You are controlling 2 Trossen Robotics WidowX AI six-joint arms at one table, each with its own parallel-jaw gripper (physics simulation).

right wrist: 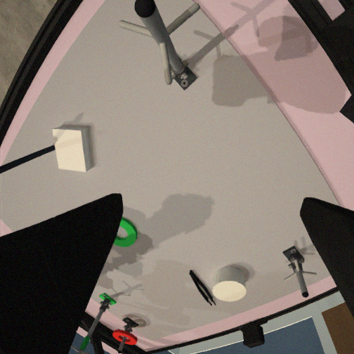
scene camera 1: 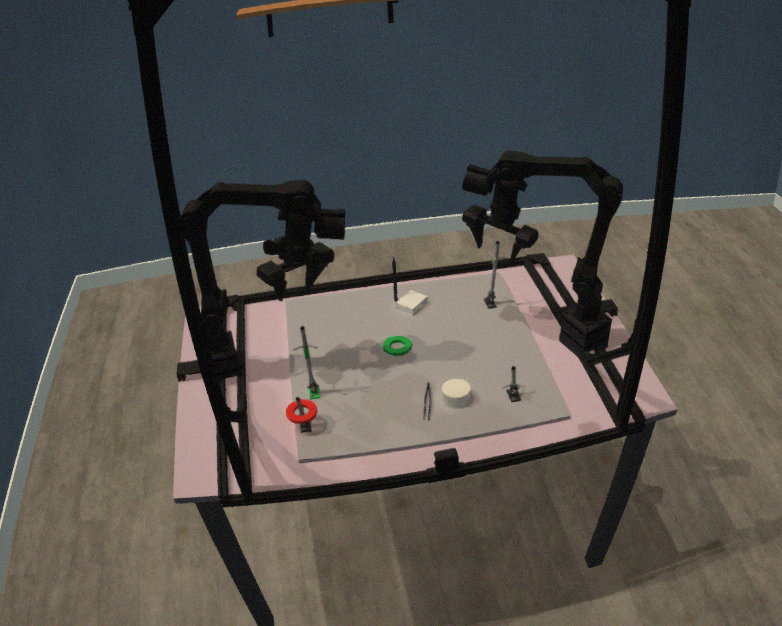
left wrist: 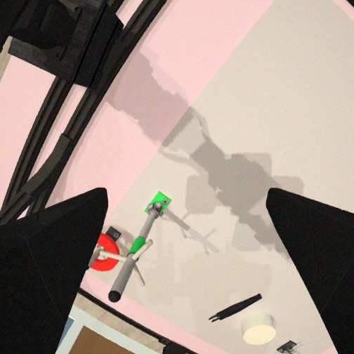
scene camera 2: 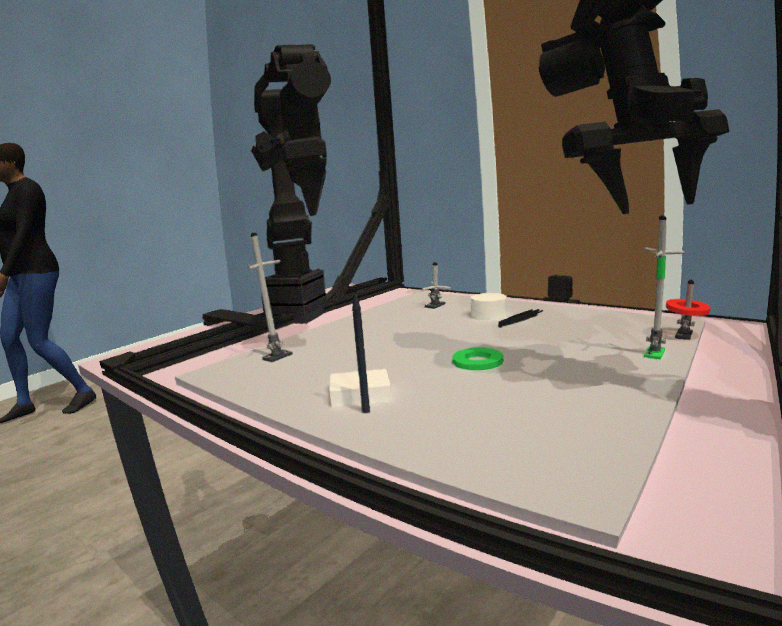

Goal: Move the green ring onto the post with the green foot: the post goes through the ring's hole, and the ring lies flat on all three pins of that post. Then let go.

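Frame: origin at the left arm's base, x ahead, y left, z up, level; metres.
Seen in the pictures: left gripper, fingertip midpoint: (scene camera 1: pixel 294 294) (scene camera 2: pixel 658 209); right gripper, fingertip midpoint: (scene camera 1: pixel 495 254) (scene camera 2: pixel 312 213); left arm's base, origin of the base link: (scene camera 1: pixel 215 345); right arm's base, origin of the base link: (scene camera 1: pixel 587 315) (scene camera 2: pixel 291 274).
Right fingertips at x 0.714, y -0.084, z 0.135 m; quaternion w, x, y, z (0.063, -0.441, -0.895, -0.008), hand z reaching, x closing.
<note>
Offsets run from my right fingertips to a thing's middle. "spot": to the spot under its first point.
The green ring @(0.264 m back, 0.006 m left, 0.208 m down) (scene camera 1: pixel 386 346) (scene camera 2: pixel 478 366) (right wrist: pixel 133 233) lies flat on the grey mat, near its middle, apart from both grippers. In the right wrist view a finger covers part of it. The tall post with the green foot @(spot: 0.506 m back, 0.088 m right, 0.136 m down) (scene camera 1: pixel 309 369) (scene camera 2: pixel 658 306) (left wrist: pixel 148 225) (right wrist: pixel 95 321) stands upright at the mat's left side in scene camera 1. It carries pins high up and no ring. My left gripper (scene camera 1: pixel 294 291) (scene camera 2: pixel 658 206) (left wrist: pixel 189 196) is open and empty, high above the table. My right gripper (scene camera 1: pixel 496 251) (right wrist: pixel 213 204) is open and empty, high near the tall dark-footed post.
A red ring @(0.554 m back, 0.187 m right, 0.165 m down) (scene camera 1: pixel 290 411) (left wrist: pixel 113 247) is on a short post close to the green-footed one. A tall post @(spot: 0.037 m ahead, 0.081 m left, 0.125 m down) (scene camera 1: pixel 493 277) (scene camera 2: pixel 264 297) and a short post @(spot: 0.080 m back, 0.275 m right, 0.151 m down) (scene camera 1: pixel 513 377) stand farther right. A white block @(0.169 m back, 0.160 m left, 0.202 m down) (scene camera 1: pixel 412 300), dark pen @(0.201 m back, 0.198 m left, 0.142 m down) (scene camera 1: pixel 394 280), tweezers (scene camera 1: pixel 427 401) and white cylinder @(0.203 m back, 0.228 m right, 0.194 m down) (scene camera 1: pixel 455 392) are also there.
</note>
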